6 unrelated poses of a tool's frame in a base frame.
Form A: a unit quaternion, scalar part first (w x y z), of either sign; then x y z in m.
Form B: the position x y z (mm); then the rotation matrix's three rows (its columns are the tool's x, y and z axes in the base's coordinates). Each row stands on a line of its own. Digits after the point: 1 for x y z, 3 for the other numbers.
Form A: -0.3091 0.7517 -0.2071 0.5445 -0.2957 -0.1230 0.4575
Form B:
-295.7 -123.0 457.5
0.321 0.025 0.947
-0.648 -0.723 0.239
0.691 -0.690 -0.216

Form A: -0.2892 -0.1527 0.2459 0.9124 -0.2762 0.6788 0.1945
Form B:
-276.2 678.8 194.5
-0.786 0.453 -0.421
-0.603 -0.712 0.360
-0.136 0.537 0.832

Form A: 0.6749 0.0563 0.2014 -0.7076 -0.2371 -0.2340 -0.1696
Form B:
-237.1 -234.0 -169.6
-0.083 0.978 0.192
-0.933 -0.008 -0.361
-0.352 -0.209 0.913

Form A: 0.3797 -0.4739 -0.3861 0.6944 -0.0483 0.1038 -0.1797
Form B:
-48.3 103.8 -179.7
-0.263 -0.161 -0.951
0.893 -0.414 -0.176
-0.365 -0.896 0.253

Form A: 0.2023 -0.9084 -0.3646 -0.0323 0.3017 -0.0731 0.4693
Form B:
301.7 -73.1 469.3
0.732 0.675 -0.089
0.649 -0.652 0.391
0.206 -0.344 -0.916

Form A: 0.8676 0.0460 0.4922 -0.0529 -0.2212 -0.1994 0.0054
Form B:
-221.2 -199.4 5.4
0.510 0.137 0.849
-0.047 0.990 -0.132
-0.859 0.028 0.511

